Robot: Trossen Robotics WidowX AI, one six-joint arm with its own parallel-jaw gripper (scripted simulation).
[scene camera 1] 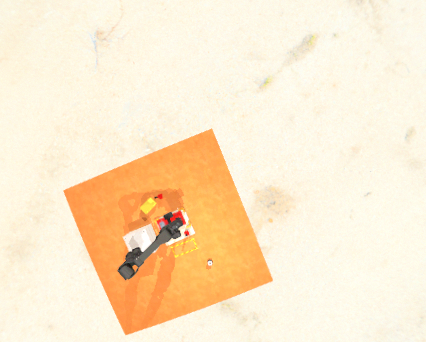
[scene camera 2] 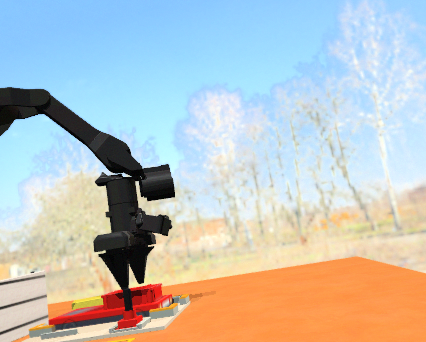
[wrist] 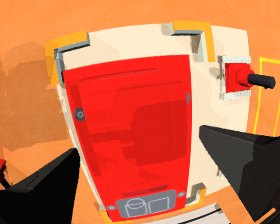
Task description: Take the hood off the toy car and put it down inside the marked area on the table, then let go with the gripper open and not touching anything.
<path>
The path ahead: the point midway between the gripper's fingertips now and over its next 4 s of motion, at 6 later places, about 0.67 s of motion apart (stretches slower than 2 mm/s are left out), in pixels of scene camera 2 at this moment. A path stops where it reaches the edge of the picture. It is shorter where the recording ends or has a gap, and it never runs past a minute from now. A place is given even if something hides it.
My gripper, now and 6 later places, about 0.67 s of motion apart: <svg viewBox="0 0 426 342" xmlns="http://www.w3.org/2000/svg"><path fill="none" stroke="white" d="M133 286L134 291L134 296L134 296L133 289L131 276L126 260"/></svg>
</path>
